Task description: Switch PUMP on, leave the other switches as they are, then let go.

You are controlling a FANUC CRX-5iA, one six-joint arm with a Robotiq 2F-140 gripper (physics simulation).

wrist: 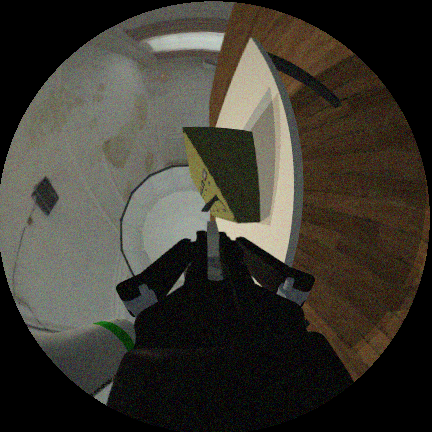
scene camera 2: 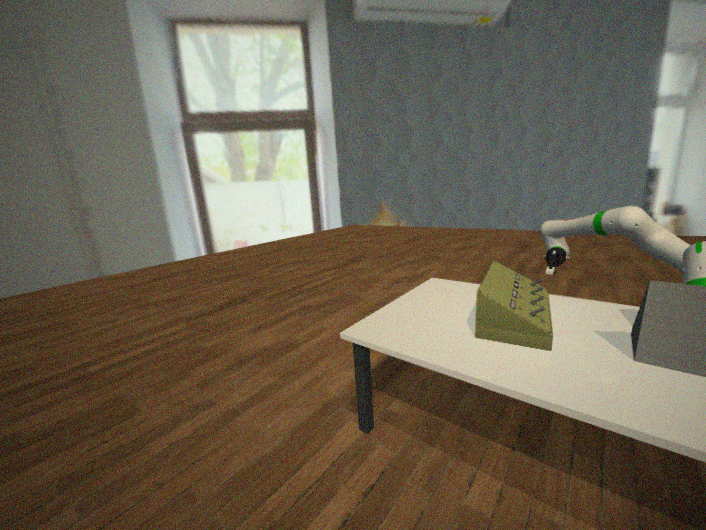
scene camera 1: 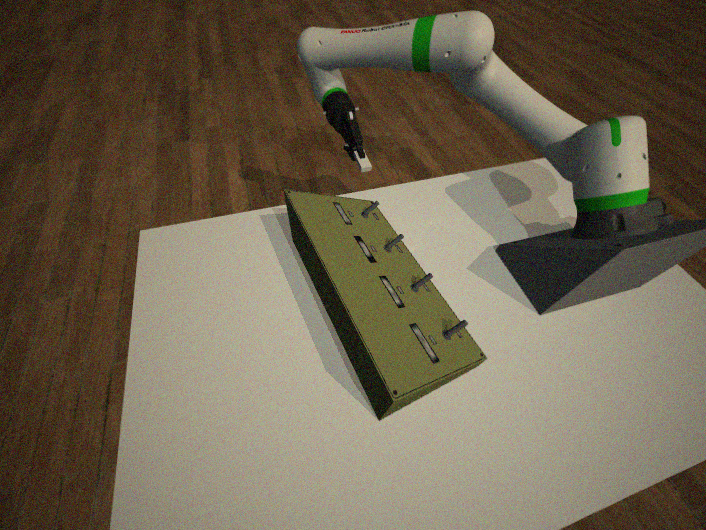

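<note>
A wedge-shaped olive switch box stands on the white table, with four labels and four dark levers. The PUMP lever is the third from the box's far end in scene camera 1. The levers all stick out the same way there, toward the lower edge, away from their labels. Lettering is too small to read. My gripper is shut and empty, high beyond the far end of the box and apart from every lever. In the wrist view the nearest lever shows ahead of the fingertips.
The arm's dark wedge base stands on the white table, to the right of the box. The table's far edge runs below and beyond the gripper. A table leg shows in scene camera 2.
</note>
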